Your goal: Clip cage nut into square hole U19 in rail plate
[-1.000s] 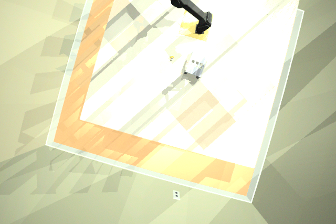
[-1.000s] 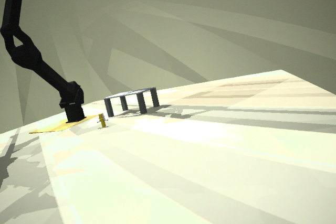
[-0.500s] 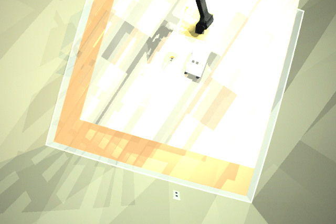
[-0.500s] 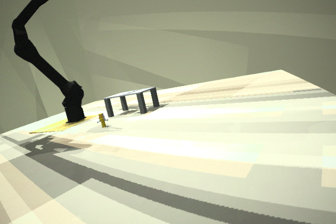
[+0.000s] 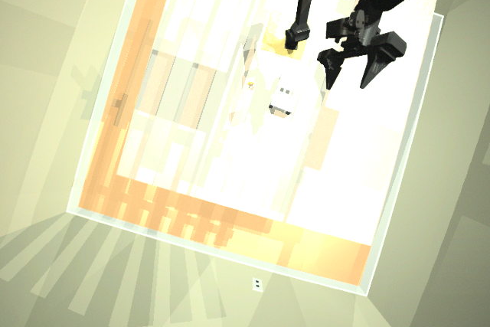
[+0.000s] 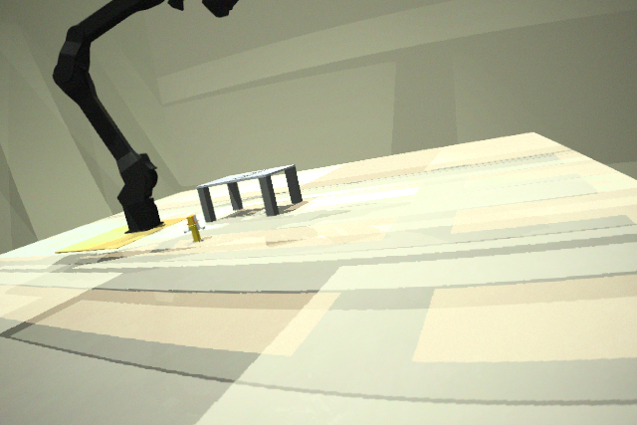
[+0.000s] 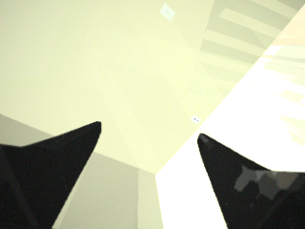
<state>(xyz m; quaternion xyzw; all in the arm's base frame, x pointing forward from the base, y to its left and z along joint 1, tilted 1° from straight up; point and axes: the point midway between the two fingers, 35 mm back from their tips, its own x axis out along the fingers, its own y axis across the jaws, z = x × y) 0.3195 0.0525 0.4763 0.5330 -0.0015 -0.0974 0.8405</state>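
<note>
The yellow cage nut lies 130 mm behind my gripper tip, 220 mm to the right of it and 450 mm below it.
</note>
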